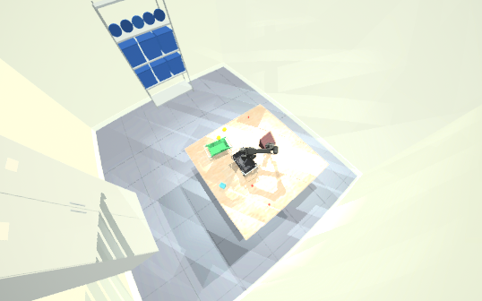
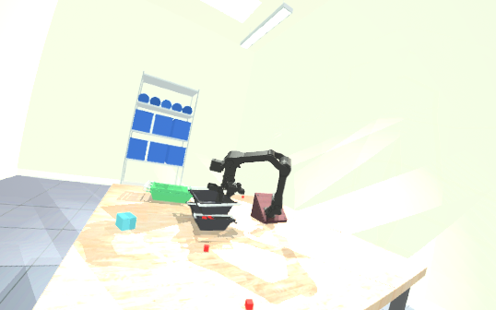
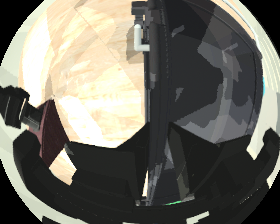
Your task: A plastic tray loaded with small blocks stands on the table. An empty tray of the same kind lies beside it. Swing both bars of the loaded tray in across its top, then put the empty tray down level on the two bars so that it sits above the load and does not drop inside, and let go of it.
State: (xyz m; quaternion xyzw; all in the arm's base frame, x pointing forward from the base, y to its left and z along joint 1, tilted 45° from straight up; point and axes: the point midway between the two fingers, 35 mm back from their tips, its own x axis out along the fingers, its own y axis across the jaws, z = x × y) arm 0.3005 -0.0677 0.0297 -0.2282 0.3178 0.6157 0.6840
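My gripper tip is 70 mm short of the dark tray, 10 mm to the left of it and 30 mm below it. The rest, counted from my gripper tip: cyan cube 420 mm ahead, 30 mm to the left, 60 mm below.
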